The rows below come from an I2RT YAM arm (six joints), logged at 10 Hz.
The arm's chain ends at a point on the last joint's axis. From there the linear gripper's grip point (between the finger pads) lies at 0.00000 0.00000 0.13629 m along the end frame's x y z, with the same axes.
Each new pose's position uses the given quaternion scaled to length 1; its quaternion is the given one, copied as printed.
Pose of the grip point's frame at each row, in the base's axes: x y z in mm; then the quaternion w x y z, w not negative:
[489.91, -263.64, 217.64, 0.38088, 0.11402, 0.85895, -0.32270]
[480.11, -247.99, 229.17, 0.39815, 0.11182, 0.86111, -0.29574]
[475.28, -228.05, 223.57, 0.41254, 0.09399, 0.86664, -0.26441]
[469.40, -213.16, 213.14, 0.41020, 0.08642, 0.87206, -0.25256]
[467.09, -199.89, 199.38, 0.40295, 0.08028, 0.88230, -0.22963]
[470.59, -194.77, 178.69, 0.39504, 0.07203, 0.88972, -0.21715]
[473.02, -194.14, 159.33, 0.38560, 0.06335, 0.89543, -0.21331]
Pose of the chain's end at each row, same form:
[410.76, -176.25, 286.00, 0.38088, 0.11402, 0.85895, -0.32270]
[395.67, -166.44, 298.41, 0.39815, 0.11182, 0.86111, -0.29574]
[384.60, -155.02, 294.41, 0.41254, 0.09399, 0.86664, -0.26441]
[377.84, -143.46, 286.18, 0.41020, 0.08642, 0.87206, -0.25256]
[375.21, -135.85, 277.04, 0.40295, 0.08028, 0.88230, -0.22963]
[379.05, -134.35, 259.59, 0.39504, 0.07203, 0.88972, -0.21715]
[382.59, -135.42, 242.69, 0.38560, 0.06335, 0.89543, -0.21331]

